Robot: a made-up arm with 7 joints. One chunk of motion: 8 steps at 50 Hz.
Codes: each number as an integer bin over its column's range. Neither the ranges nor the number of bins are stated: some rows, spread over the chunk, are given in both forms.
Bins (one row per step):
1: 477 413 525 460 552 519 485
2: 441 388 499 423 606 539 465
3: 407 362 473 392 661 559 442
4: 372 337 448 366 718 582 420
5: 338 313 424 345 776 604 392
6: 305 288 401 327 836 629 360
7: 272 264 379 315 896 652 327
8: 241 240 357 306 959 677 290
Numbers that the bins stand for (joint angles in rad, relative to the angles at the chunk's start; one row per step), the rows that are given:
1: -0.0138 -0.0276 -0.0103 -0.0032 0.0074 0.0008 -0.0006
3: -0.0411 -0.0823 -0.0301 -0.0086 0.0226 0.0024 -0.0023
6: -0.0809 -0.1615 -0.0575 -0.0138 0.0472 0.0052 -0.0056
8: -0.1059 -0.2129 -0.0742 -0.0155 0.0644 0.0071 -0.0084
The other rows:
2: -0.0278 -0.0544 -0.0202 -0.0061 0.0149 0.0016 -0.0014
4: -0.0548 -0.1090 -0.0396 -0.0107 0.0306 0.0033 -0.0032
5: -0.0680 -0.1348 -0.0487 -0.0124 0.0387 0.0042 -0.0043
7: -0.0938 -0.1872 -0.0658 -0.0148 0.0556 0.0061 -0.0069

